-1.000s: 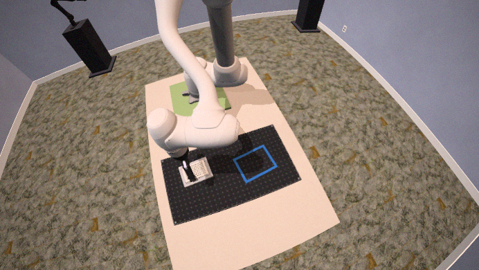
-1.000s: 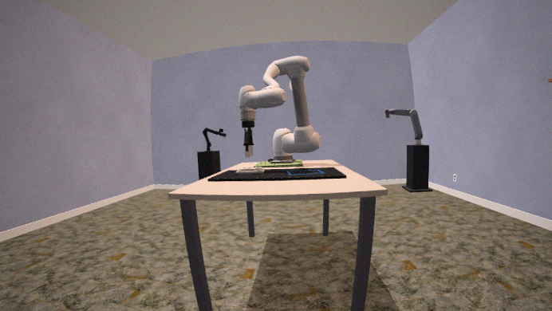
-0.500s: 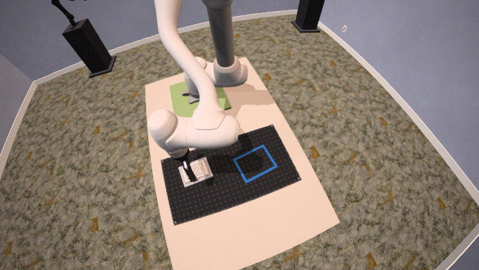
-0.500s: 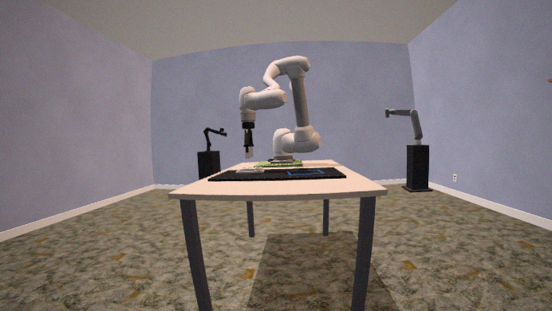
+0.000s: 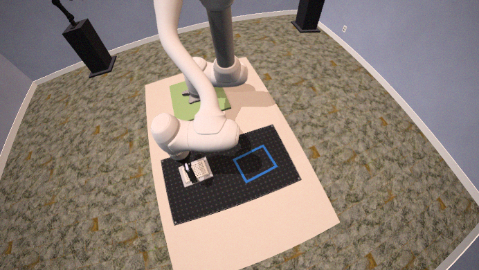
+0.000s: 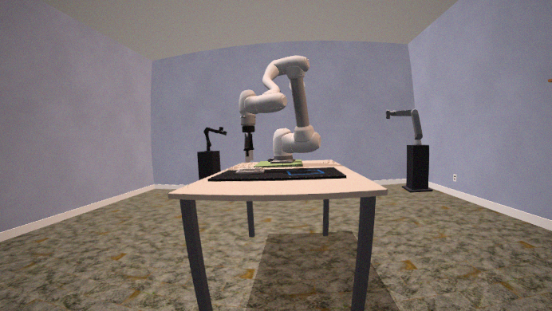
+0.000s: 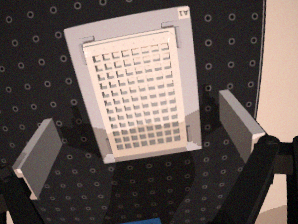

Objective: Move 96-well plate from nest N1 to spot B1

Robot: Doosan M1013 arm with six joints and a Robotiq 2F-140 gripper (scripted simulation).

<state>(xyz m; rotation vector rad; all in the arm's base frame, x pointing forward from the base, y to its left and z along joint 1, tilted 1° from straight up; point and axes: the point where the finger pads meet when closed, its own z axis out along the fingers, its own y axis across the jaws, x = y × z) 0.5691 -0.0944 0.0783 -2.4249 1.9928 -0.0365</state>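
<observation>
The white 96-well plate lies 6 cm below my hand. Round my hand: grey plate nest N1: 7 cm below.
</observation>
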